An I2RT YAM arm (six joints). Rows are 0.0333 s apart.
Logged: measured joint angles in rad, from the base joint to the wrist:
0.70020 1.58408 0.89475 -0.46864 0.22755 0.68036
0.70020 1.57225 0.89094 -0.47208 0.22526 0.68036
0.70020 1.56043 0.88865 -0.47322 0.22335 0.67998
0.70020 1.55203 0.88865 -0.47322 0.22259 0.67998
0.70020 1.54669 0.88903 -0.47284 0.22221 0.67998
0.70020 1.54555 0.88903 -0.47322 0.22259 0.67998
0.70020 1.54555 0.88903 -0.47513 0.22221 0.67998
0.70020 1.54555 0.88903 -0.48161 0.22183 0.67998
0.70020 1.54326 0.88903 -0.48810 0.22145 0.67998
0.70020 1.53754 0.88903 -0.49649 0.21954 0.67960
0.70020 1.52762 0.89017 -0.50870 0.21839 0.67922
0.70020 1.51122 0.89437 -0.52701 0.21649 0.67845
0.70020 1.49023 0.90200 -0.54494 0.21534 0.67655
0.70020 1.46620 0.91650 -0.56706 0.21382 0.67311
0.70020 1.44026 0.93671 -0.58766 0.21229 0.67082
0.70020 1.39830 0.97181 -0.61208 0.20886 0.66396
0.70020 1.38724 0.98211 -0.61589 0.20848 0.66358
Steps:
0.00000 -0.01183 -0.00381 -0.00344 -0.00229 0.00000
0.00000 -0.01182 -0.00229 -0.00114 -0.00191 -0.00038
0.00000 -0.00840 0.00000 0.00000 -0.00076 0.00000
0.00000 -0.00534 0.00038 0.00038 -0.00038 0.00000
0.00000 -0.00114 0.00000 -0.00038 0.00038 0.00000
0.00000 0.00000 0.00000 -0.00191 -0.00038 0.00000
0.00000 0.00000 0.00000 -0.00648 -0.00038 0.00000
0.00000 -0.00229 0.00000 -0.00649 -0.00038 0.00000
0.00000 -0.00572 0.00000 -0.00839 -0.00191 -0.00038
0.00000 -0.00992 0.00114 -0.01221 -0.00115 -0.00038
0.00000 -0.01640 0.00420 -0.01831 -0.00190 -0.00077
0.00000 -0.02099 0.00763 -0.01793 -0.00115 -0.00190
0.00000 -0.02403 0.01450 -0.02212 -0.00152 -0.00344
0.00000 -0.02594 0.02021 -0.02060 -0.00153 -0.00229
0.00000 -0.04196 0.03510 -0.02442 -0.00343 -0.00686
0.00000 -0.01106 0.01030 -0.00381 -0.00038 -0.00038

